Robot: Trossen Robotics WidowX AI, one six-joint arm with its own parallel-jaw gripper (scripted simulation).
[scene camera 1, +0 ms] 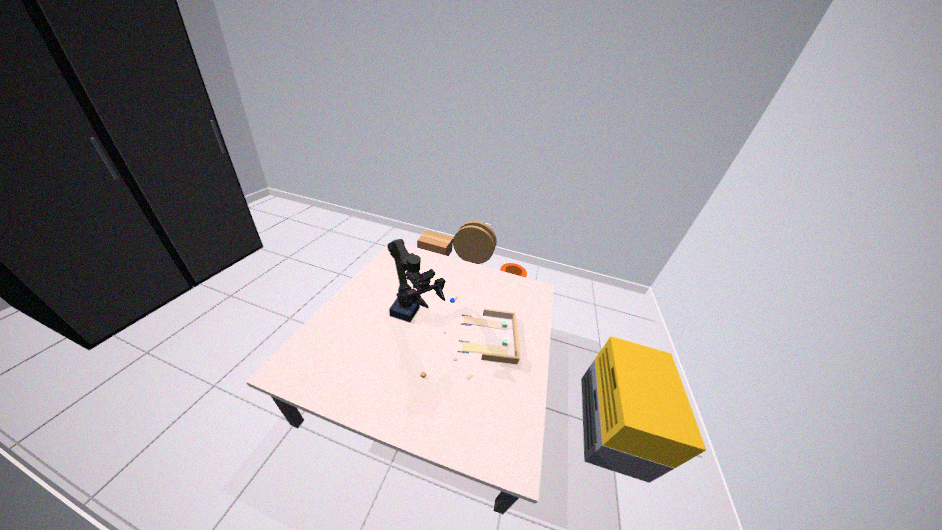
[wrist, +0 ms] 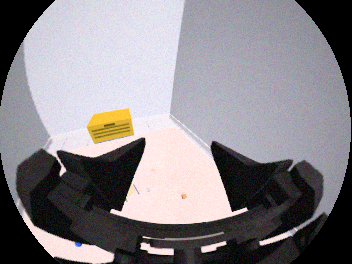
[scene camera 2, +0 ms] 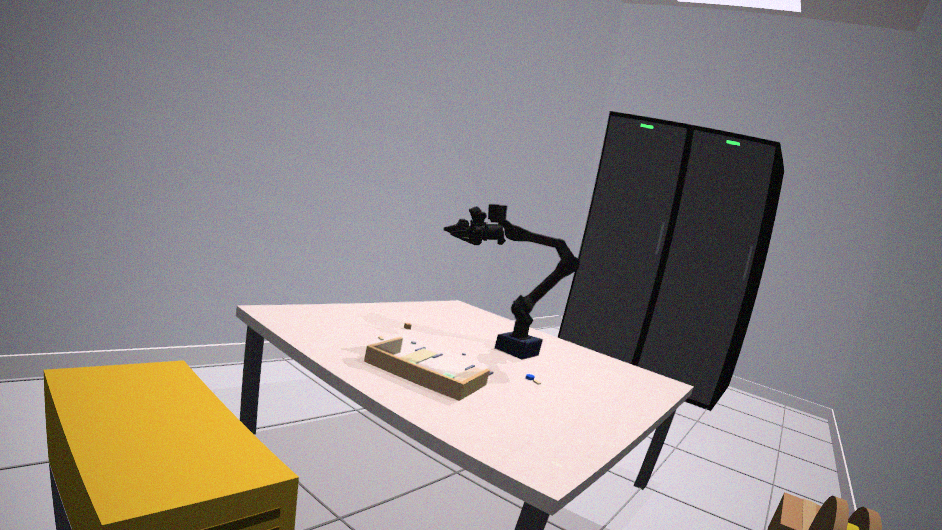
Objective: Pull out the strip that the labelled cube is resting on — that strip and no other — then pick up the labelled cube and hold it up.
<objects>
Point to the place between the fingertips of my gripper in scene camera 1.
436, 304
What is my gripper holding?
Nothing.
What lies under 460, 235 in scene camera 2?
My gripper.
</objects>
